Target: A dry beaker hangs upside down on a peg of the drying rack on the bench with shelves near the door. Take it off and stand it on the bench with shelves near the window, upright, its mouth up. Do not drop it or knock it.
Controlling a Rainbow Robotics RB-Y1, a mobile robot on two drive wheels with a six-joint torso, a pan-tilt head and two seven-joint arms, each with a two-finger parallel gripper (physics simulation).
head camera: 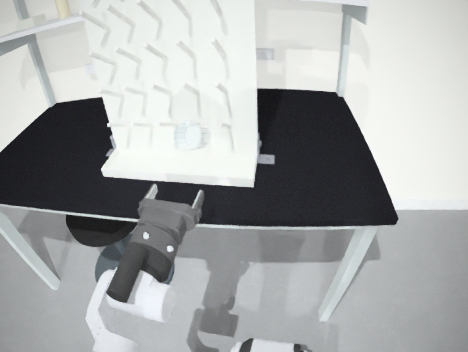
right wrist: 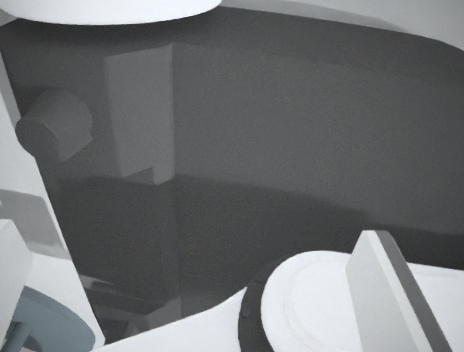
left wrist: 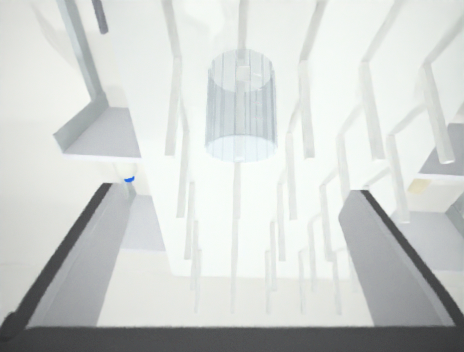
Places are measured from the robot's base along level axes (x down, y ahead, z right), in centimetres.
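Pixels of known places: left gripper, fingertip midpoint: (head camera: 178,190) (left wrist: 237,200); right gripper, fingertip midpoint: (right wrist: 187,246).
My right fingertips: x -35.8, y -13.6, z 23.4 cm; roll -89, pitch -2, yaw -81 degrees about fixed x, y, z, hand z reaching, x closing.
Observation:
Ahead of a thing's pixels: the offset from my right fingertips to its middle. "spot": to the spot under its first point. Level surfaces: height alone.
The clear beaker @(dx -53.7, dy +57.9, dz -50.2 cm) (head camera: 191,136) (left wrist: 241,105) hangs upside down on a bottom-row peg of the white drying rack (head camera: 180,170) (left wrist: 150,100), second peg from the right in the head view. The rack stands on the black-topped bench @(dx -40.5 cm) (head camera: 310,150). My left gripper (head camera: 177,190) (left wrist: 237,200) is open and empty, in front of the rack's base ledge. The beaker lies beyond its fingertips, not touching them, roughly centred sideways and towards the top of the left wrist view. In the right wrist view one finger (right wrist: 382,290) of my right gripper stands far to the side; that gripper is open. The window bench does not show.
Neighbouring pegs stand close on both sides of the beaker. A shelf (head camera: 40,31) (left wrist: 107,135) with a pale yellow bottle @(spot: dx -89.8, dy +94.1, dz -117.1 cm) (head camera: 62,9) is at the upper left of the head view. A black stool seat @(dx -10.0, dy +63.4, dz -100.2 cm) (head camera: 90,232) is under the bench's front edge. White robot parts and a dark panel (right wrist: 300,125) fill much of the right wrist view.

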